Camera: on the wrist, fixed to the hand. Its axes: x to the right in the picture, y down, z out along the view.
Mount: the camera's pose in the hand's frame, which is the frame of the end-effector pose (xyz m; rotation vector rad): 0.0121 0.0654 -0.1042 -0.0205 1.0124 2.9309
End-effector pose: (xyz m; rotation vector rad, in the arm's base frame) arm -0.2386 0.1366 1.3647 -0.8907 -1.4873 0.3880
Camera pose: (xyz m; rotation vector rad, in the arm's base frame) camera -0.1192 0.1590 1.3418 -2.0596 1.6905 1.4155
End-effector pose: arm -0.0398 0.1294 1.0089 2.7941 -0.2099 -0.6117
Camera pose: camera 0.0103 0.0890 1.1144 0.0527 -2.3838 1.2066
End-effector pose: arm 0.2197 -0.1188 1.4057 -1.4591 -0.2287 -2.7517
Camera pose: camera 0.1328 -0.1972 1.3660 0.4393 0.9443 -0.3411
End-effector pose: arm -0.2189 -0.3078 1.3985 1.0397 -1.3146 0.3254
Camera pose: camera -0.1969 -0.1966 1.4478 -1.7760 -0.6979 2.3166
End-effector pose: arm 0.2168 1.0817 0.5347 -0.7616 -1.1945 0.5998
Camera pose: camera 0.3192 1.1102 0.4716 1.8399 -1.6486 -1.7129
